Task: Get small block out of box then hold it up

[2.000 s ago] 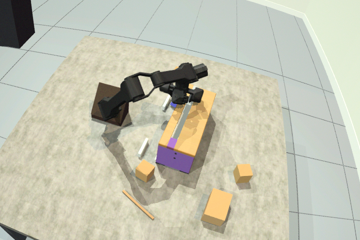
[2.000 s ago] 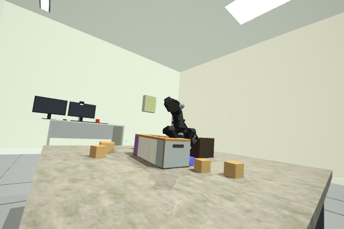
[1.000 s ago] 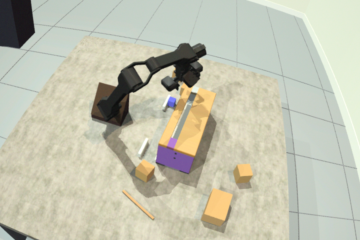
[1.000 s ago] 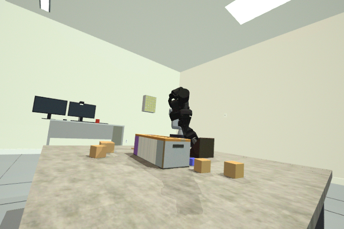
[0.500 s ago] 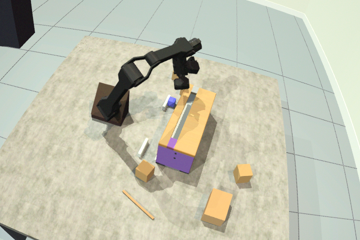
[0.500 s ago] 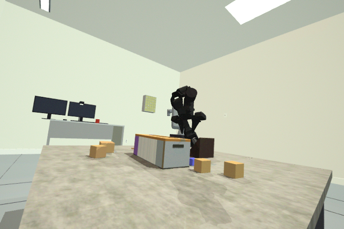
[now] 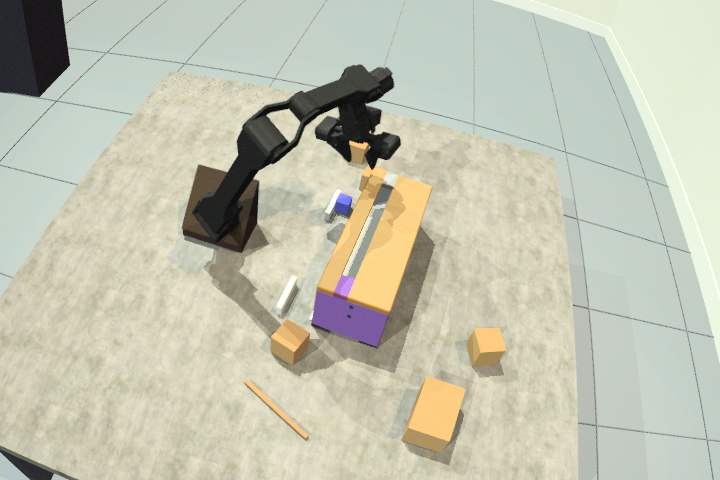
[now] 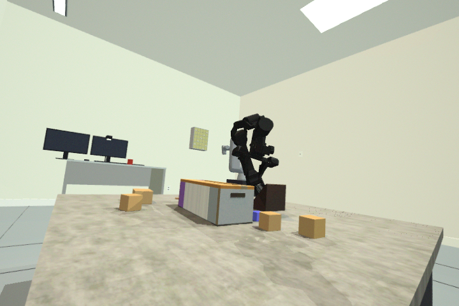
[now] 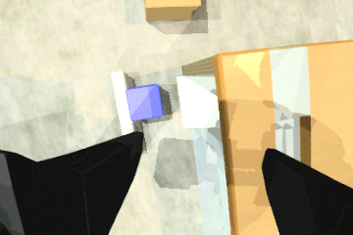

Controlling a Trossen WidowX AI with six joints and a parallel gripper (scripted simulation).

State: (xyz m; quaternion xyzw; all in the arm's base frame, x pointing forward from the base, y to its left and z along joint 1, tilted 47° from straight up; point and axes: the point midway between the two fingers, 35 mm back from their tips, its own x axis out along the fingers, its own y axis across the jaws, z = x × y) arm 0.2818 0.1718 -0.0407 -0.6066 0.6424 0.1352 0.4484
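The blue block lies 140 mm below my gripper tip, 20 mm to the left of it and 20 mm behind it. The rest, counted from my gripper tip: tan block: 510 mm to the right, 220 mm ahead, 130 mm below; thin stick: 550 mm to the right, 160 mm below, 70 mm behind; tan-topped box: 160 mm to the right, 100 mm below, 30 mm ahead.
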